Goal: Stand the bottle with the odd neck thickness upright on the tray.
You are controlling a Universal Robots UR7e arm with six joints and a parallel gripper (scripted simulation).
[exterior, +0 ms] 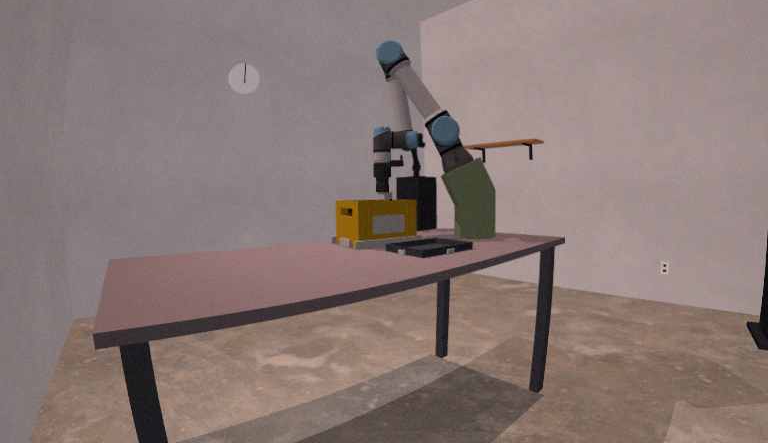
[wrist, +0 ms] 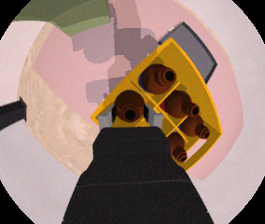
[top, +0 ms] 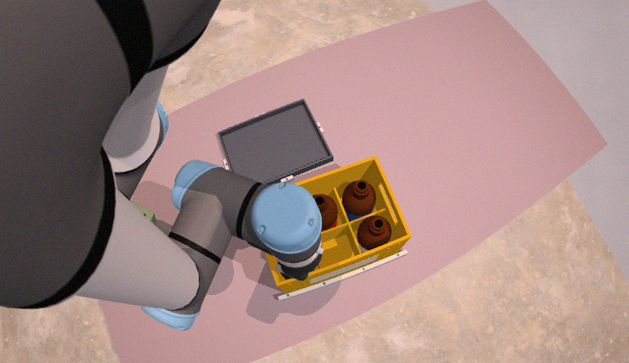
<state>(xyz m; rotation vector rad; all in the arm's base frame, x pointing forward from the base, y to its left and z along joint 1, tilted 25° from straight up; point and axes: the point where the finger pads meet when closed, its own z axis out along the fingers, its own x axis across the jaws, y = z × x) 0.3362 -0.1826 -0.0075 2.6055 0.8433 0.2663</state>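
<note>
My hand is 100 mm short of the crate, 30 mm to the right of it and 80 mm above it. From my hand the other things lie so: glass bottle (180 mm ahead, 30 mm to the right, 70 mm below); dark tray (110 mm ahead, 310 mm to the left, 150 mm below).
</note>
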